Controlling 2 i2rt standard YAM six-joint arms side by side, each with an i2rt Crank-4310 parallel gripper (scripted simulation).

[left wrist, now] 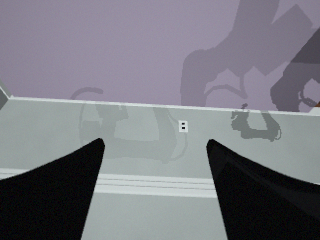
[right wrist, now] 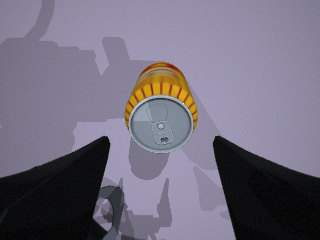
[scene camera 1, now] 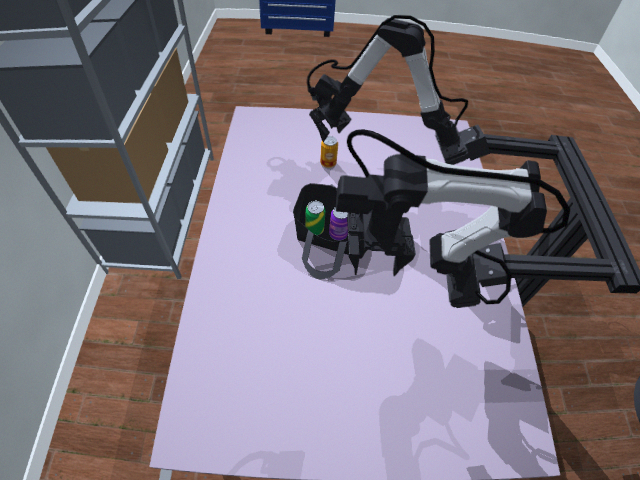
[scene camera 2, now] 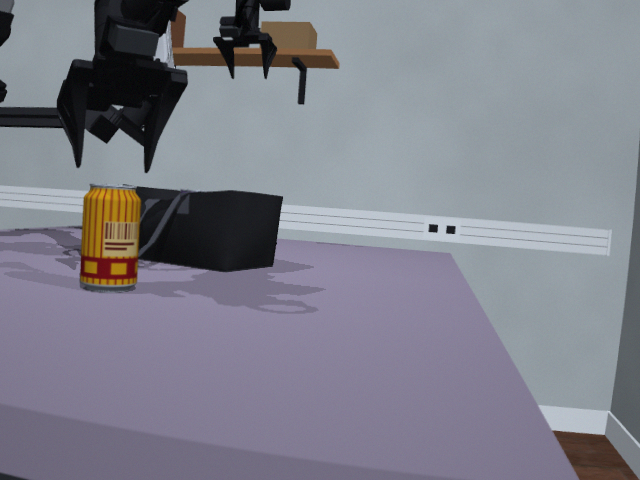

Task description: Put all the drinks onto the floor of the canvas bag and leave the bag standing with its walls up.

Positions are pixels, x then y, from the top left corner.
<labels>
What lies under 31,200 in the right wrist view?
My right gripper.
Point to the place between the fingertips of my left gripper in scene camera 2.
249,78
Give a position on a black canvas bag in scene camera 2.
226,230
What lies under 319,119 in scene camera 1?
My right gripper.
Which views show my right gripper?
The right wrist view, scene camera 1 and scene camera 2 only.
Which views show my left gripper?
The left wrist view, scene camera 1 and scene camera 2 only.
</labels>
